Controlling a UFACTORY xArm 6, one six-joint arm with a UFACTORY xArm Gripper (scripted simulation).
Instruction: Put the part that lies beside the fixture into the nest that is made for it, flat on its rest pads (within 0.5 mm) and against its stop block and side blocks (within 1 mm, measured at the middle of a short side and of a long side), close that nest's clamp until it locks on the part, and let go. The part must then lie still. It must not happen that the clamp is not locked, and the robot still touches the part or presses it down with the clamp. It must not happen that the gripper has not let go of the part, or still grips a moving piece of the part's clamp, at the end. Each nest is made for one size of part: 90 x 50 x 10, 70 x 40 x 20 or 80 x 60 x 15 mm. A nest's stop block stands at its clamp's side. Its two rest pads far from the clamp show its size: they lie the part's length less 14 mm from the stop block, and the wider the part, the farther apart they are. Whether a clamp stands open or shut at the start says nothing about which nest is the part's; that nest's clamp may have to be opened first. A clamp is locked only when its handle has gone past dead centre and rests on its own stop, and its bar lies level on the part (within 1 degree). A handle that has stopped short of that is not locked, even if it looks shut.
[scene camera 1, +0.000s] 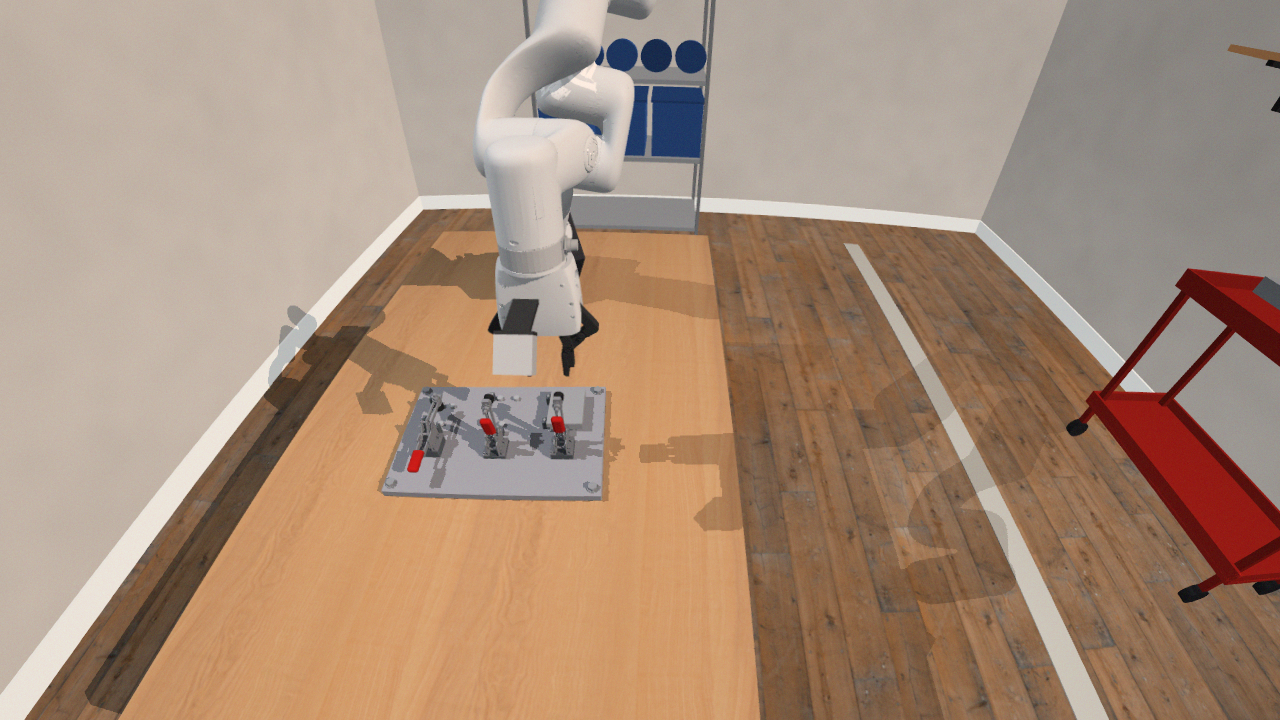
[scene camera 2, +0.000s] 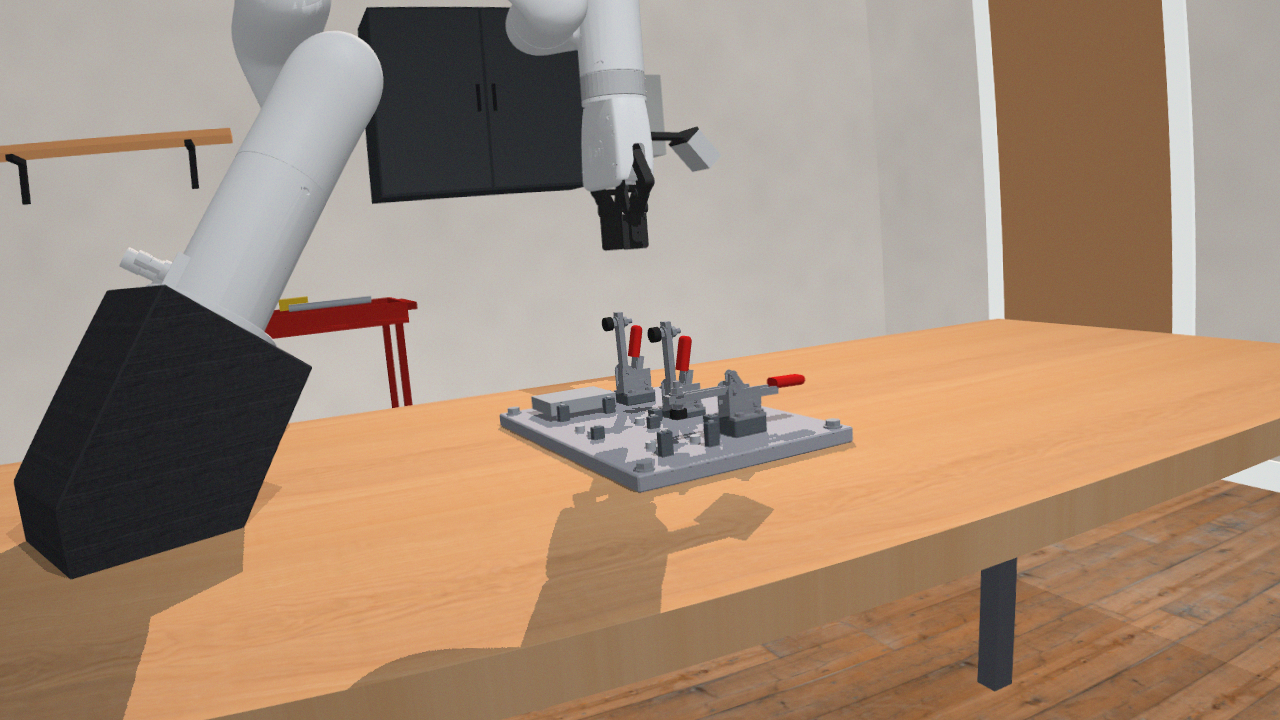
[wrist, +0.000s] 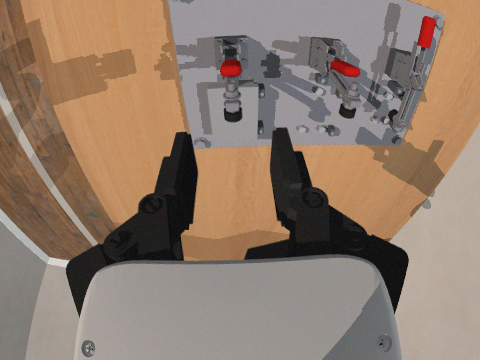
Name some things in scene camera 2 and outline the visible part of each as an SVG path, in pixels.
My gripper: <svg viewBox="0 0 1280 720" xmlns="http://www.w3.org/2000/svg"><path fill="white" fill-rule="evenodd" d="M585 99L582 101L584 109L581 134L583 186L587 191L594 191L590 193L598 206L602 248L605 251L647 248L649 246L646 214L648 212L647 201L650 191L655 184L652 141L671 141L668 145L692 172L710 169L720 158L721 154L698 127L680 132L650 132L645 104L647 98L644 95L613 94Z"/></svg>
A part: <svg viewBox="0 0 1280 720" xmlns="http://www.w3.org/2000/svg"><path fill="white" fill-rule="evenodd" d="M616 392L590 386L531 396L532 409L549 416L557 416L557 406L560 406L560 404L569 405L570 413L603 408L602 398L606 398L606 396L614 397L615 405L617 405Z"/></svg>
